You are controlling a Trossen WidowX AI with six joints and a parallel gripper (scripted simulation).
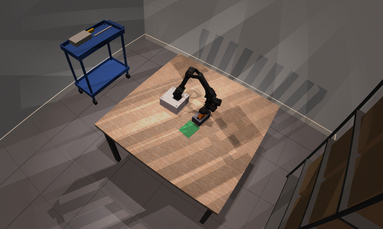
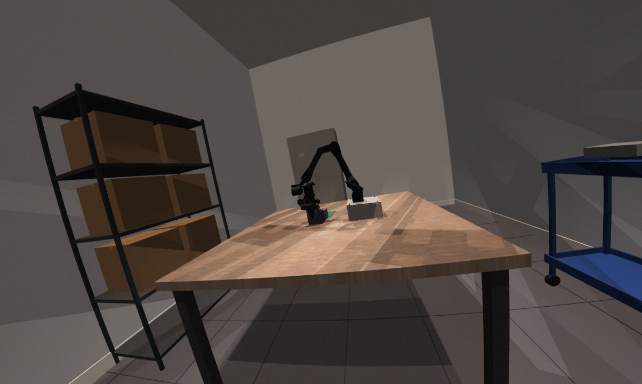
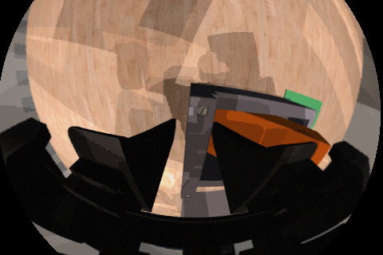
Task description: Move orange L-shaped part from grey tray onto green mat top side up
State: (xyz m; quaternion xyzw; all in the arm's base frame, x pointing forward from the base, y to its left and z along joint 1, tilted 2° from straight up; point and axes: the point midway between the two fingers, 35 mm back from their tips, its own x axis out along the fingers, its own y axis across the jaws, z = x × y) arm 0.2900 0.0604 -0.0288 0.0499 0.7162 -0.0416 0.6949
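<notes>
The orange L-shaped part is 60 mm to the right of my gripper tip, 20 mm behind it and 10 mm above it. Also, from my gripper tip: green mat 220 mm to the right, 60 mm below, 40 mm behind.
</notes>
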